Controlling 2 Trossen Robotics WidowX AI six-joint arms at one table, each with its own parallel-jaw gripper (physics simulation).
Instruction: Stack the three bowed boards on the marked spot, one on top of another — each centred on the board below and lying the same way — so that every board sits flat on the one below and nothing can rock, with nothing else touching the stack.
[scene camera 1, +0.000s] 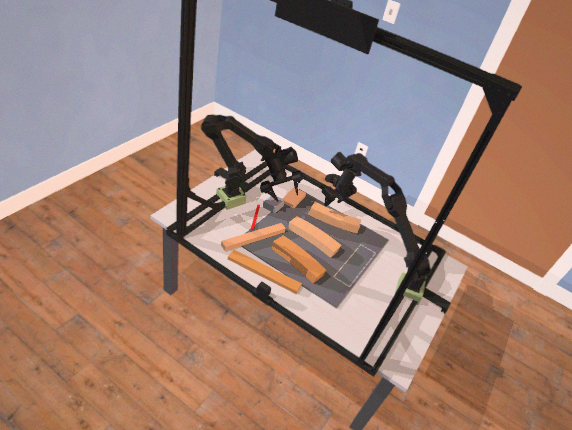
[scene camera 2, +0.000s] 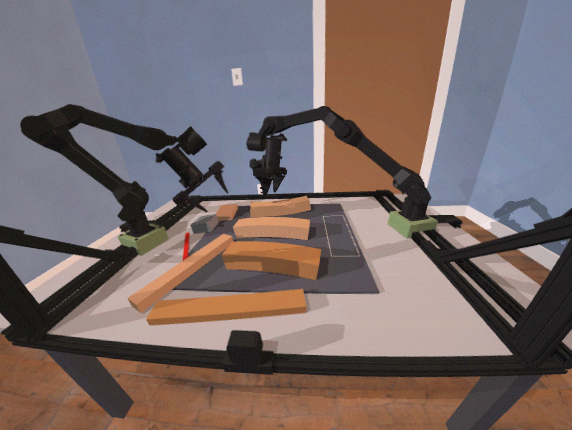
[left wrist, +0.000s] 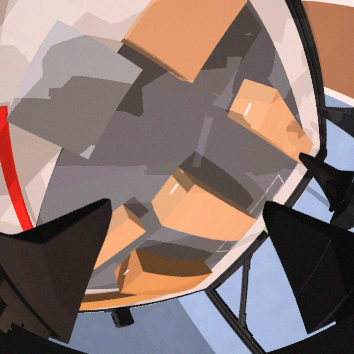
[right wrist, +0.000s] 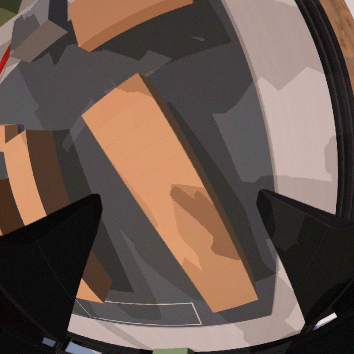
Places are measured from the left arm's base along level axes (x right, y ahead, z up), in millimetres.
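Pixels of known places: left gripper, fingertip midpoint: (scene camera 1: 287, 198) (scene camera 2: 217, 202) (left wrist: 189, 208); right gripper, fingertip midpoint: (scene camera 1: 331, 204) (scene camera 2: 270, 193) (left wrist: 309, 129) (right wrist: 180, 199); left arm's base, link origin: (scene camera 1: 231, 191) (scene camera 2: 141, 231); right arm's base, link origin: (scene camera 1: 412, 284) (scene camera 2: 413, 215).
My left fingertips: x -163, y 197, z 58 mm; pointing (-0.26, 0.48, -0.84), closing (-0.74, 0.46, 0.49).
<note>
For each thing: its middle in the pictures, then the offset to it from my left fingertips.
- back board, body centre: (right wrist: 187, 214) (left wrist: 283, 132) (scene camera 2: 279, 206) (scene camera 1: 334, 217) dy +135, dx -187, dz -73 mm
- middle board, body centre: (right wrist: 55, 224) (left wrist: 216, 213) (scene camera 2: 271, 228) (scene camera 1: 313, 236) dy +184, dx -23, dz -81 mm
- darker orange front board, body centre: (left wrist: 170, 273) (right wrist: 13, 240) (scene camera 2: 270, 259) (scene camera 1: 297, 258) dy +256, dx +120, dz -80 mm
- grey block, body centre: (left wrist: 71, 89) (right wrist: 37, 24) (scene camera 2: 205, 223) (scene camera 1: 273, 203) dy -74, dx +9, dz -87 mm
- short orange block, body centre: (left wrist: 191, 12) (scene camera 2: 226, 212) (scene camera 1: 293, 197) dy -73, dx -111, dz -93 mm
- red stick, body centre: (left wrist: 16, 196) (scene camera 2: 186, 245) (scene camera 1: 255, 216) dy -47, dx +124, dz -102 mm
- pale bar, body centre: (scene camera 2: 190, 265) (scene camera 1: 254, 236) dy +62, dx +205, dz -90 mm
- orange bar, body centre: (scene camera 2: 228, 307) (left wrist: 111, 299) (scene camera 1: 264, 271) dy +235, dx +268, dz -100 mm
Three bowed boards lie apart on the dark mat: a back board (scene camera 1: 334, 217) (scene camera 2: 280, 206) (left wrist: 270, 120) (right wrist: 150, 165), a middle board (scene camera 1: 315, 236) (scene camera 2: 272, 228) (left wrist: 202, 207), and a darker orange front board (scene camera 1: 299, 260) (scene camera 2: 272, 257) (left wrist: 160, 280). The marked spot is a thin pale outline (scene camera 1: 347, 260) (scene camera 2: 345, 256) (right wrist: 147, 303) at the mat's right; no board lies on it. My left gripper (scene camera 1: 286, 197) (scene camera 2: 216, 200) (left wrist: 189, 208) is open and empty above the grey and short blocks. My right gripper (scene camera 2: 270, 191) (right wrist: 180, 199) is open and empty above the back board.
A grey block (scene camera 1: 273, 205) (scene camera 2: 204, 224) and a short orange block (scene camera 1: 295, 198) (scene camera 2: 227, 212) sit at the back left. A red stick (scene camera 1: 256, 217) (scene camera 2: 186, 246) lies left. A pale bar (scene camera 1: 253, 237) (scene camera 2: 182, 272) and an orange bar (scene camera 1: 265, 271) (scene camera 2: 227, 307) lie at the front left.
</note>
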